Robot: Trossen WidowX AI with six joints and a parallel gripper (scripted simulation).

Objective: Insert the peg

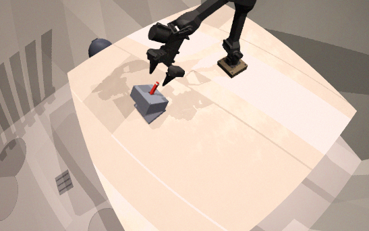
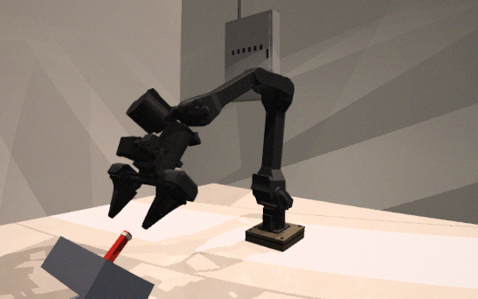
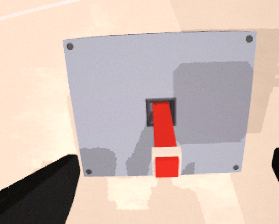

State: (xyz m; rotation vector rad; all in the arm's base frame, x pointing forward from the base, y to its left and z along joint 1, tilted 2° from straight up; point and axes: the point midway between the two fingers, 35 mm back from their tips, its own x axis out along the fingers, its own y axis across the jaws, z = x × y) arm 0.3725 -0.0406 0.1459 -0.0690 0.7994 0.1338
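The red square peg lies 2 cm ahead of my gripper tip, 1 cm to the left of it and 3 cm below it. Round my gripper tip: grey sloped panel (6 cm ahead, 1 cm to the left, 7 cm below).
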